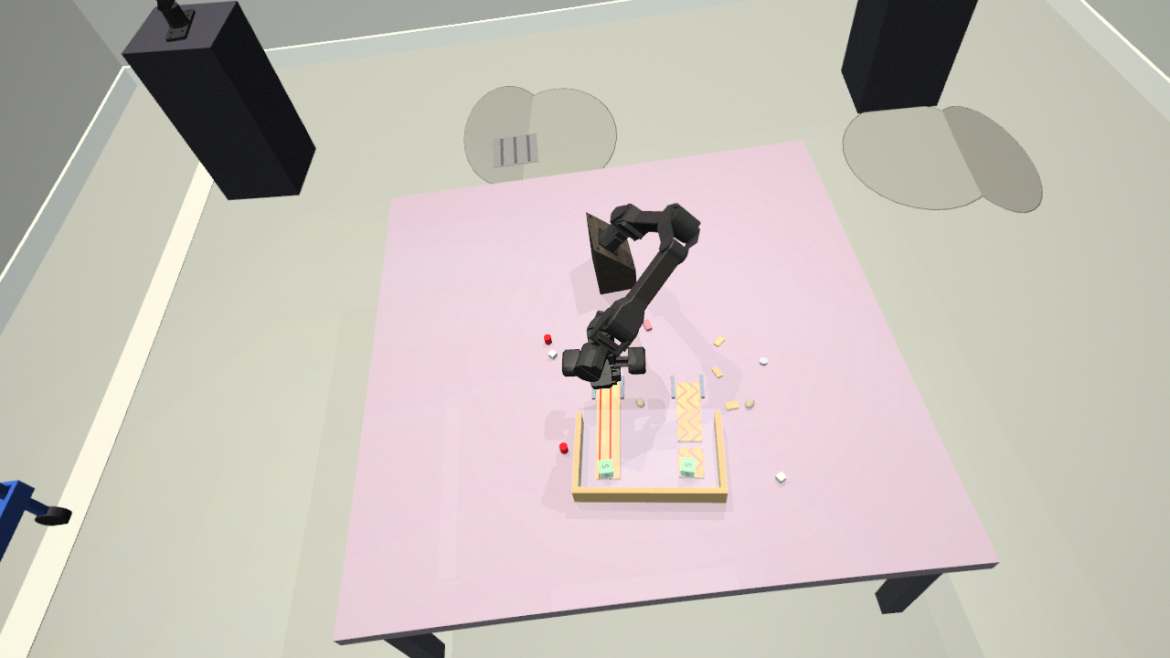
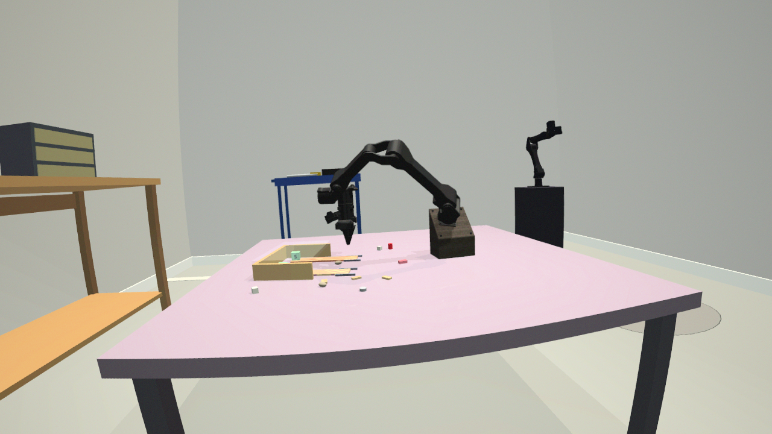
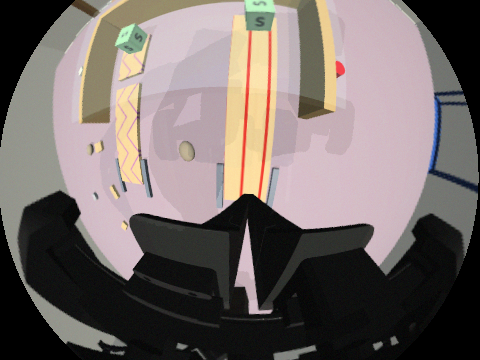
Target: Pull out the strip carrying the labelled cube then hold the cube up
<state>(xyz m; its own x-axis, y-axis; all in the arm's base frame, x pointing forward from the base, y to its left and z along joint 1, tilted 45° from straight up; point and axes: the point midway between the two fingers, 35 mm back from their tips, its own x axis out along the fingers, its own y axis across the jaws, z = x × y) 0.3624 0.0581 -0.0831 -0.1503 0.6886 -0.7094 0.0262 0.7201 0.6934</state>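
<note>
Right now my gripper tip is 100 mm short of the striped strip and 50 mm above it. Round my gripper tip: pink block: 190 mm behind, 110 mm to the left, 50 mm below.
</note>
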